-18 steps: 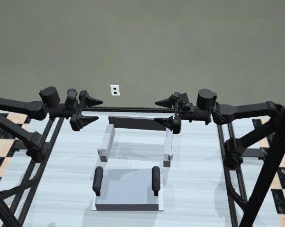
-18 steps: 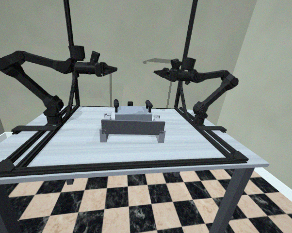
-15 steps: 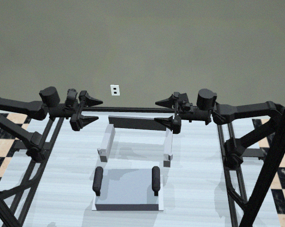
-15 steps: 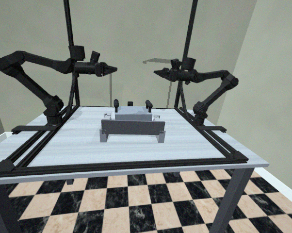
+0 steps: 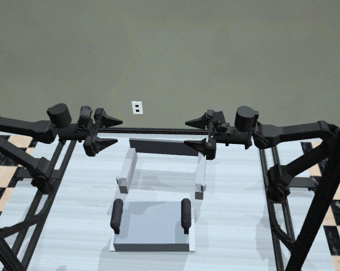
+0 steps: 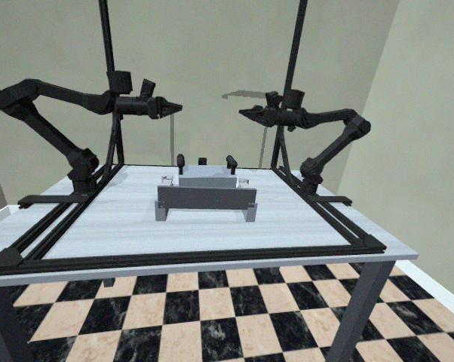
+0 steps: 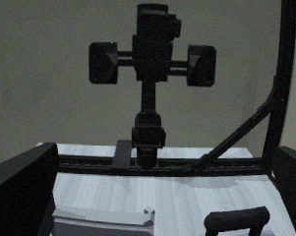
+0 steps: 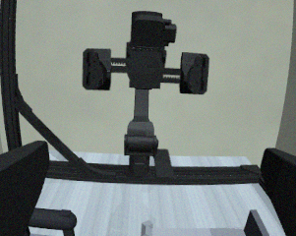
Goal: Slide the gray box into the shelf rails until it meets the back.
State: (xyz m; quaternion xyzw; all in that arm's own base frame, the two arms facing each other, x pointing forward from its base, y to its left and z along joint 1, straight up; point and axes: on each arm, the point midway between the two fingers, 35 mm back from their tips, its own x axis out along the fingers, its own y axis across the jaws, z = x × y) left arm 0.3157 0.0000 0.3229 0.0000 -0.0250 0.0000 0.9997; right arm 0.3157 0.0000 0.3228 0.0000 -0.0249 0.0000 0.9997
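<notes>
My left gripper is now 16 cm past the gray box, 14 cm to the left of it and 29 cm above it. Also, from my left hand: dark back plate 19 cm ahead, 16 cm to the right, 26 cm below.
Right now my right hand is 29 cm above the gray box, 16 cm past it and 15 cm to the right of it. From my right hand the other things lie so: dark back plate (26 cm below, 19 cm ahead, 12 cm to the left).
</notes>
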